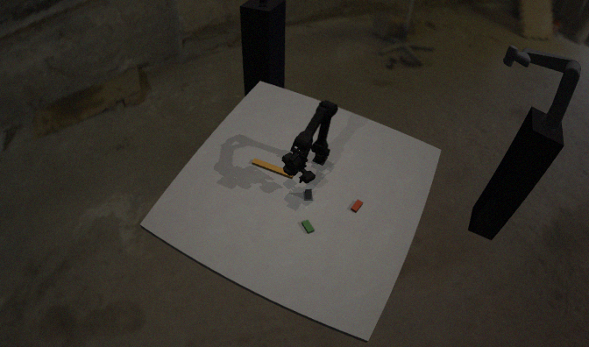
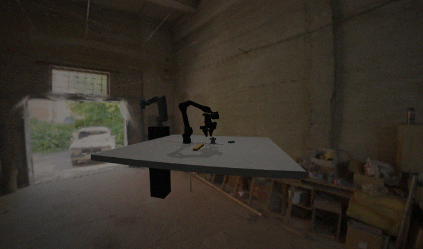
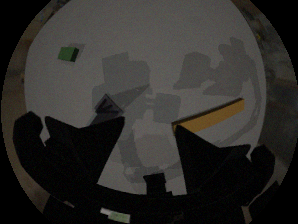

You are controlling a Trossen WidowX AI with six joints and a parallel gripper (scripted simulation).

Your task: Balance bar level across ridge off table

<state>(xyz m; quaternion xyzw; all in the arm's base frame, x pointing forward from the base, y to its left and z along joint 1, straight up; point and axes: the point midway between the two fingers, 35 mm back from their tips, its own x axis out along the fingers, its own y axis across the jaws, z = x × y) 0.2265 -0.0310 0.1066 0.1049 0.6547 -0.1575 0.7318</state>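
My gripper tip is now 160 mm to the left of the bar, 60 mm above it and 50 mm past it. The rest, counted from my gripper tip: green block: 190 mm ahead, 160 mm to the left, 60 mm below; orange-red block: 330 mm to the left, 60 mm below, 30 mm behind.
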